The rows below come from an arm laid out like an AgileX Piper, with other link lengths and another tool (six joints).
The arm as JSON. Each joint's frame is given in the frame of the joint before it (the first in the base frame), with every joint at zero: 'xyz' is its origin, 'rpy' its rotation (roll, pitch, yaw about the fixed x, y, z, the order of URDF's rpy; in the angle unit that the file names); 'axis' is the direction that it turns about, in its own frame. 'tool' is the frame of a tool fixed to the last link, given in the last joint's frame.
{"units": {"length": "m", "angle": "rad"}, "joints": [
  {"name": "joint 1", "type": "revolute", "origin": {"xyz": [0.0, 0.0, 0.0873], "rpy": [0.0, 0.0, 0.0]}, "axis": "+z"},
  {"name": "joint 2", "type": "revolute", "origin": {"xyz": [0.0, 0.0, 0.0], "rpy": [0.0, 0.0, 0.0]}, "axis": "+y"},
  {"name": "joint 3", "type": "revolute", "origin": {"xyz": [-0.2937, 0.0, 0.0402], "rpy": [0.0, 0.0, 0.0]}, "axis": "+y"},
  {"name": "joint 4", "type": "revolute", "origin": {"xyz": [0.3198, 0.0, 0.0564], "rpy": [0.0, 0.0, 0.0]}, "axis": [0.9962, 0.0, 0.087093]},
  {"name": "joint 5", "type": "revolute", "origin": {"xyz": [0.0, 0.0, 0.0], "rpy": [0.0, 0.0, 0.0]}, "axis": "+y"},
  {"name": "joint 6", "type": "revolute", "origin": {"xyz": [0.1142, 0.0, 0.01], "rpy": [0.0, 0.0, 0.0]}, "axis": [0.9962, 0.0, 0.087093]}
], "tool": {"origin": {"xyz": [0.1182, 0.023, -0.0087], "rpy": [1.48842, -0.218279, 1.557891]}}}
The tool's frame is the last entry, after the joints.
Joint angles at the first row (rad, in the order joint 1, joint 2, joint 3, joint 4, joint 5, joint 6):
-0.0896, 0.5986, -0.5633, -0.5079, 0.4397, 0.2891
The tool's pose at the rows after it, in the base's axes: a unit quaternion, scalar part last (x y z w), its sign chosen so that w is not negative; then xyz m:
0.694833, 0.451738, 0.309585, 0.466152, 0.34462, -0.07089, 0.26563
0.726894, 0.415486, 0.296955, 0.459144, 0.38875, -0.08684, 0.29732
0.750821, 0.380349, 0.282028, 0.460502, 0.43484, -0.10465, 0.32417
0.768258, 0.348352, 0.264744, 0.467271, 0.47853, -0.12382, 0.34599
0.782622, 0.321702, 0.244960, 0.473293, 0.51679, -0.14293, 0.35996
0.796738, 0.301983, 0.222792, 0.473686, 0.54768, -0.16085, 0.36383
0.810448, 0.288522, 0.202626, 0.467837, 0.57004, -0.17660, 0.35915
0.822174, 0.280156, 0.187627, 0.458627, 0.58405, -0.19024, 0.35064
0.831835, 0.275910, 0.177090, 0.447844, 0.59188, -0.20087, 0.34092
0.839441, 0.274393, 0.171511, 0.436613, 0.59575, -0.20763, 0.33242
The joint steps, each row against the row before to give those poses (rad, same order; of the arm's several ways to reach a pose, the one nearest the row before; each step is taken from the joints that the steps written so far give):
0.0000, 0.2044, -0.2102, -0.0431, 0.0811, 0.1153
0.0000, 0.2035, -0.2235, -0.0471, 0.0779, 0.1071
-0.0006, 0.1966, -0.2298, -0.0454, 0.0819, 0.0814
-0.0035, 0.1869, -0.2355, -0.0347, 0.0881, 0.0464
-0.0074, 0.1770, -0.2354, -0.0154, 0.0935, 0.0099
-0.0120, 0.1654, -0.2273, 0.0062, 0.0970, -0.0210
-0.0165, 0.1441, -0.2015, 0.0221, 0.0888, -0.0357
-0.0203, 0.1133, -0.1610, 0.0301, 0.0707, -0.0386
-0.0197, 0.0824, -0.1174, 0.0316, 0.0532, -0.0341
-0.0164, 0.0526, -0.0745, 0.0308, 0.0356, -0.0251

